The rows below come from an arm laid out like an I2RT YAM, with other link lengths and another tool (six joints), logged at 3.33 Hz.
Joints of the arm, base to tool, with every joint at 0 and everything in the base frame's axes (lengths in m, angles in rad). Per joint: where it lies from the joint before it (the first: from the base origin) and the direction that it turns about. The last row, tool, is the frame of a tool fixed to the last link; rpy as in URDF.
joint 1: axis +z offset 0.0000 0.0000 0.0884
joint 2: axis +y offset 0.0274 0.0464 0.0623
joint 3: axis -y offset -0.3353 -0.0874 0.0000
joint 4: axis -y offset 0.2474 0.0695 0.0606
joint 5: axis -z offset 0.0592 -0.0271 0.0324
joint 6: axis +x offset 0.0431 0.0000 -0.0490
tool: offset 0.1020 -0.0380 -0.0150 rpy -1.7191 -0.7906 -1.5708
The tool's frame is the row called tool.
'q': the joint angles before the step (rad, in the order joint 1, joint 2, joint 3, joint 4, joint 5, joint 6). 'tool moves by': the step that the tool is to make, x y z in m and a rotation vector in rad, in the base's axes. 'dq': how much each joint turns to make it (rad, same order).
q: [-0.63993 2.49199 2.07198 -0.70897 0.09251 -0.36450]
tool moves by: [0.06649 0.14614 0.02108 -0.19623 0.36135 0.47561]
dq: [0.32388 -0.02099 -0.00496 -0.18654 0.26284 -0.26970]
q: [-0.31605 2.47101 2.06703 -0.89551 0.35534 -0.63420]
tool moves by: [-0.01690 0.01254 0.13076 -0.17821 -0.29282 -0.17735]
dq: [0.04768 -0.23346 -0.04157 0.06026 0.16633 0.19073]
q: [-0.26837 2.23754 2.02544 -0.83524 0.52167 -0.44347]
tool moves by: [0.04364 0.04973 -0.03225 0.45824 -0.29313 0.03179]
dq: [0.00230 0.01448 0.01561 0.08585 -0.45624 0.26285]
